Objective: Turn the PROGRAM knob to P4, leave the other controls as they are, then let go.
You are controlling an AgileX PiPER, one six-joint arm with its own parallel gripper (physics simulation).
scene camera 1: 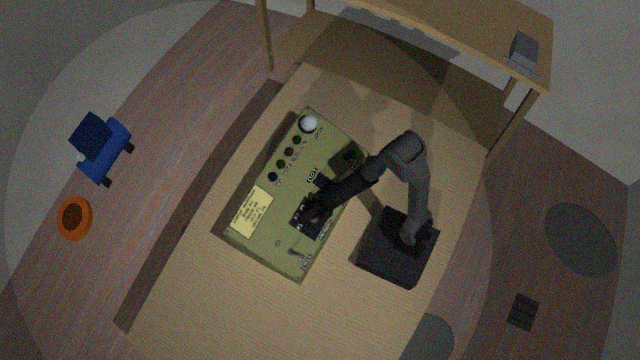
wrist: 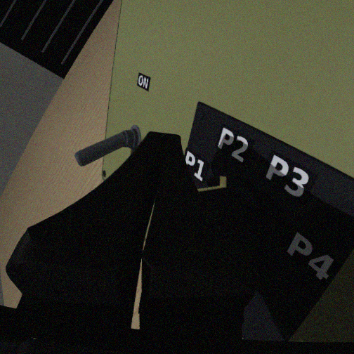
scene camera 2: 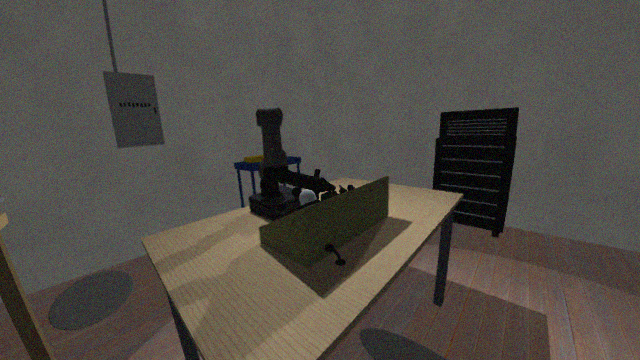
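The green control panel (scene camera 1: 327, 145) (scene camera 2: 325, 225) (wrist: 240, 50) lies on the table. Its black PROGRAM plate (scene camera 1: 312, 233) (wrist: 206, 120) carries the labels P1 to P4. The PROGRAM knob (wrist: 215, 215) is dark and mostly lost in shadow in the wrist view; a thin yellowish mark shows on it near P1 and P2, and its exact setting is hard to tell. My gripper (scene camera 1: 308, 204) (scene camera 2: 332, 188) (wrist: 162, 151) is shut, with a narrow slit between the fingers further back and no object visible between them. Its tips are low over the plate, on the knob's P1 side.
A grey toggle lever (scene camera 1: 294, 252) (wrist: 102, 148) stands close beside the fingers, near the ON label. The CYCLE control (scene camera 1: 320, 180) is beside the forearm. A white dome (scene camera 1: 308, 123) (scene camera 2: 307, 196), several round lamps and a yellow note (scene camera 1: 251, 212) are on the panel.
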